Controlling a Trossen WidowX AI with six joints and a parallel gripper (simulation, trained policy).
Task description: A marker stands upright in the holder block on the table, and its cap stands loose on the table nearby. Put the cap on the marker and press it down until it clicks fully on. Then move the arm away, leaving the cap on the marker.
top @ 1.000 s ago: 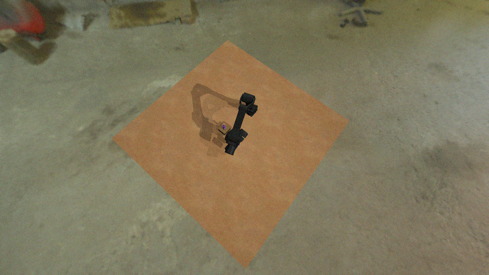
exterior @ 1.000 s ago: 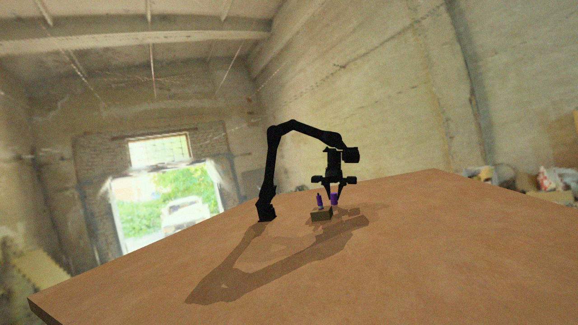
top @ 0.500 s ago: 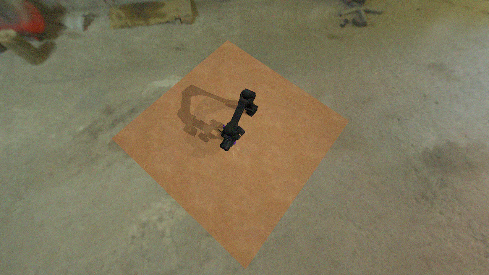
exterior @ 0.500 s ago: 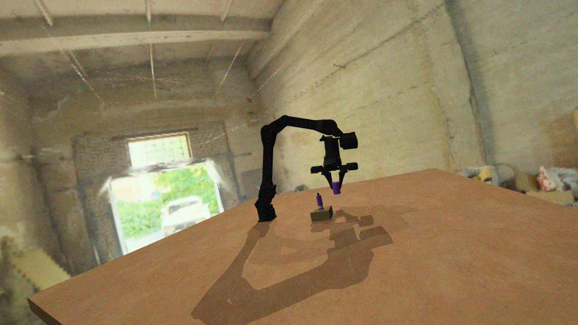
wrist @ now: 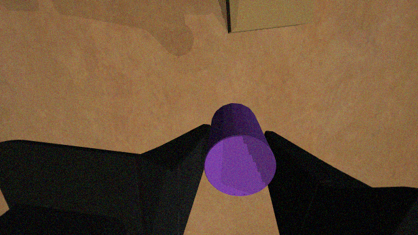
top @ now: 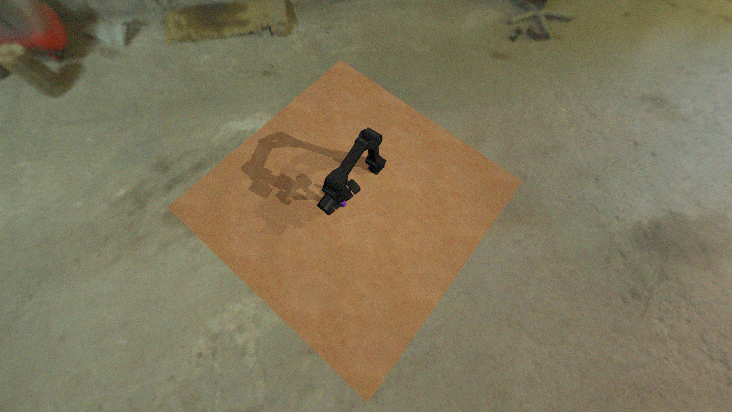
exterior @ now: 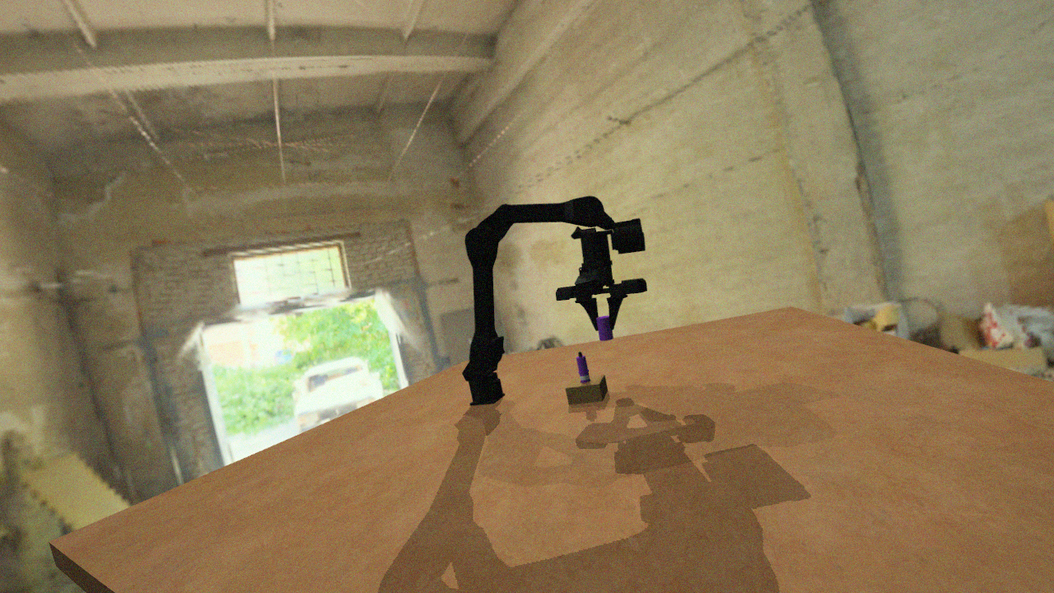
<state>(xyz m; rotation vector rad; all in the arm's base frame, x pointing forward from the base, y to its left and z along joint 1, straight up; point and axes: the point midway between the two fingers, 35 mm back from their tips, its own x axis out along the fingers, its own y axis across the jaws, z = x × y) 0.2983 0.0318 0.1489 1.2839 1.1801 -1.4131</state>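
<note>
My gripper tip is now 4 cm past the holder block, 9 cm to the left of it and 10 cm above it. Also, from my gripper tip: purple cap right at my gripper tip.
</note>
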